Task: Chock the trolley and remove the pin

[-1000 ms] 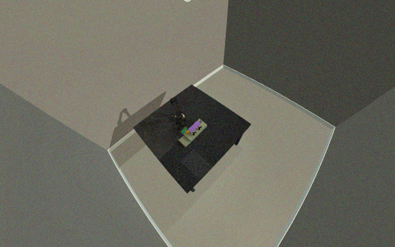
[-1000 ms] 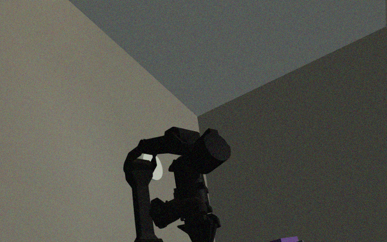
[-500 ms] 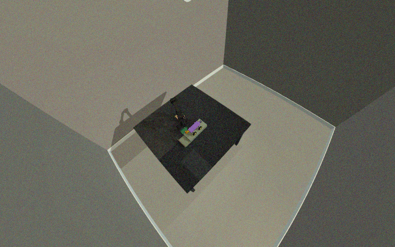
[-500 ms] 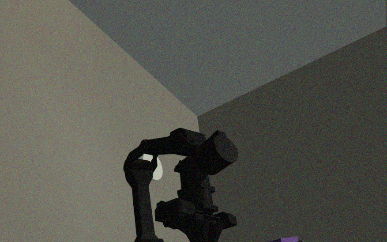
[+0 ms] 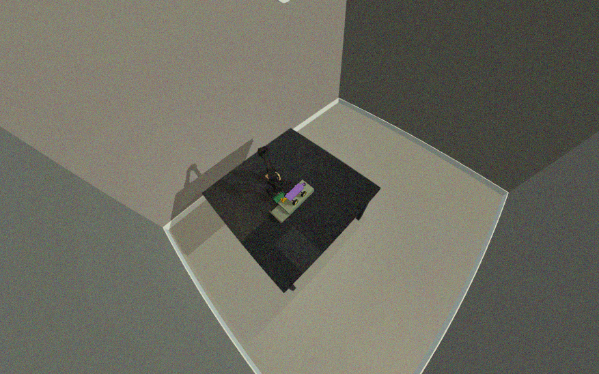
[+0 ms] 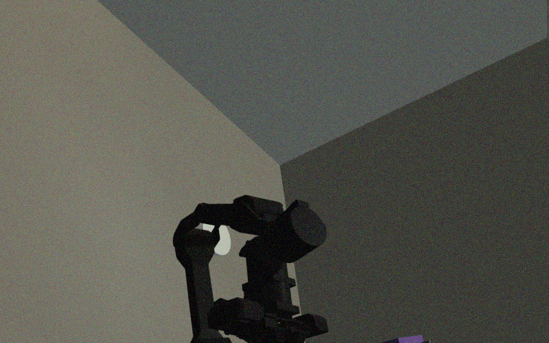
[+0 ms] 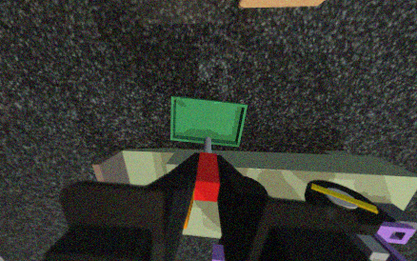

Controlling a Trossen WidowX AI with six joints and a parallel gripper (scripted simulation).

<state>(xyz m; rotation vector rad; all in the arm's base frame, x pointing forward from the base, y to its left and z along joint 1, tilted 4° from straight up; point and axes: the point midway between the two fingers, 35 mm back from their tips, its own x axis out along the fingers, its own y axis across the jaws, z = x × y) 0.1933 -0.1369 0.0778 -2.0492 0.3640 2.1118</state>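
The red-headed stop pin lies right at my gripper tip. From my gripper tip the other things lie so: green tray 13 cm below; then purple trolley 14 cm ahead, 7 cm to the left, 1 cm below; then yellow chock 7 cm ahead, 4 cm below, 2 cm to the right.
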